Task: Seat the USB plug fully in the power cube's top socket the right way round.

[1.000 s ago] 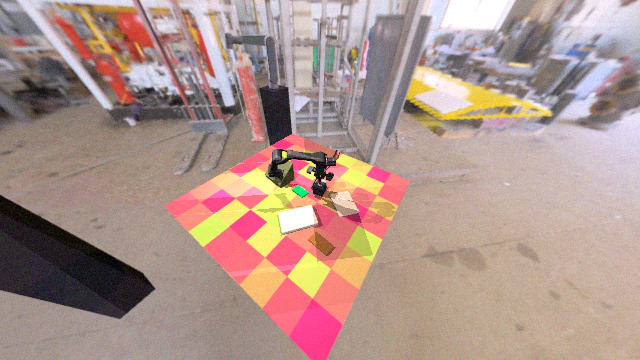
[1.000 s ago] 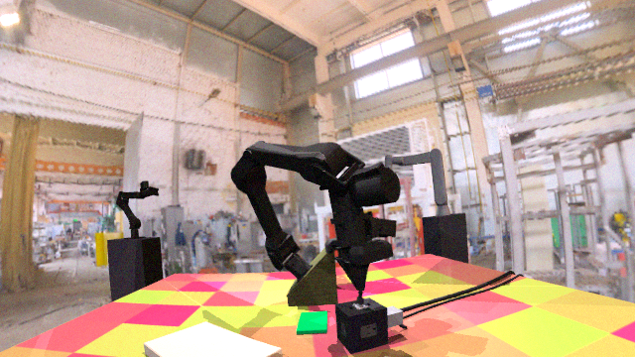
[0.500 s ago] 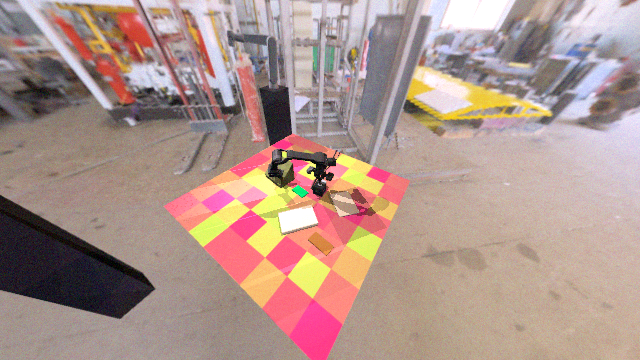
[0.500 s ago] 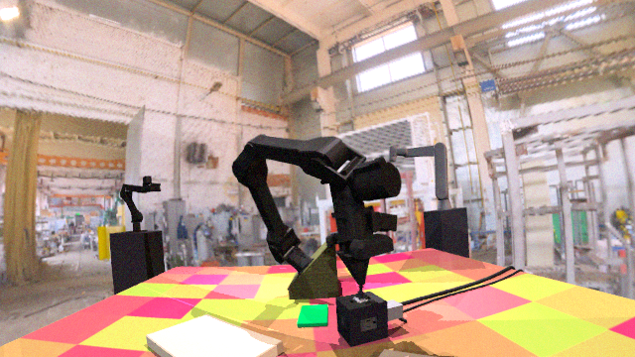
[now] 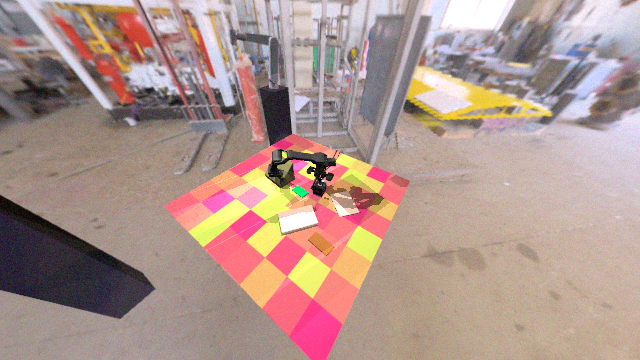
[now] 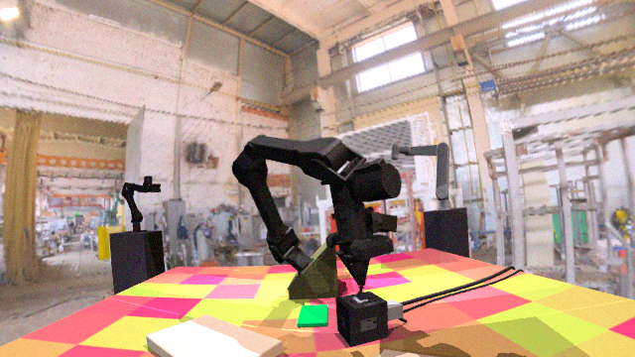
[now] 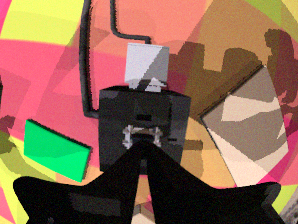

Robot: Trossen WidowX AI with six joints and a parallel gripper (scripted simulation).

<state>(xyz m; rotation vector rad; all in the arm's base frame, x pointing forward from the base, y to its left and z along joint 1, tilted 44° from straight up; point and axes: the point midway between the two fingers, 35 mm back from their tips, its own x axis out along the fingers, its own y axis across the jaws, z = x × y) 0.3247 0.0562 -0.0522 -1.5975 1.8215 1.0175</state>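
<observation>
Now: the USB plug 2 cm below my gripper tip. From my gripper tip the other things lie so: green flat block (12 cm behind, 10 cm below, 9 cm to the right); then brown flat piece (35 cm to the right, 23 cm ahead, 10 cm below); then pale box (29 cm to the right, 9 cm below, 2 cm ahead).
</observation>
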